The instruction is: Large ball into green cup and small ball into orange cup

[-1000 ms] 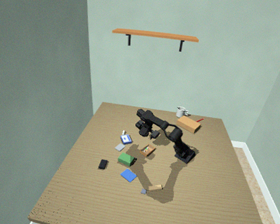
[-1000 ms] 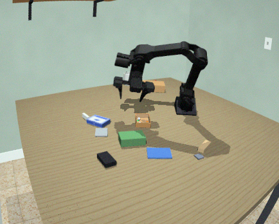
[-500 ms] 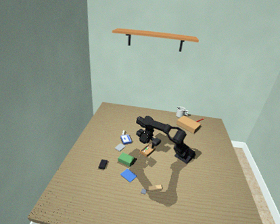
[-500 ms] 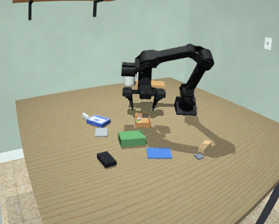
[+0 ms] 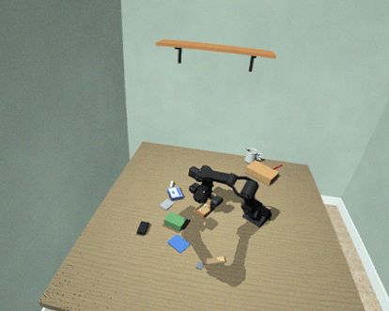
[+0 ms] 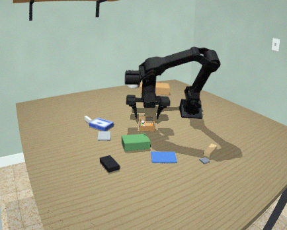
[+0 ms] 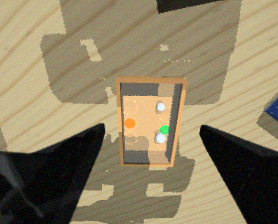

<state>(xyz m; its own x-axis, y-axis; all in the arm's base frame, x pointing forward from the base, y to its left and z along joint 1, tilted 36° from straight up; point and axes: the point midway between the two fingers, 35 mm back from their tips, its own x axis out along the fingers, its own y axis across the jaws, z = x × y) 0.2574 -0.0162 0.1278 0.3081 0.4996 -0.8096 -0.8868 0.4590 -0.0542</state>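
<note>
Now: the wooden puzzle 7 cm below my hand, 1 cm to the right of it and 1 cm behind it. Round my hand: green block: 14 cm to the left, 11 cm ahead, 6 cm below; grey tile: 20 cm ahead, 7 cm below, 3 cm to the left; blue-white box: 19 cm ahead, 6 cm to the right, 6 cm below.
</note>
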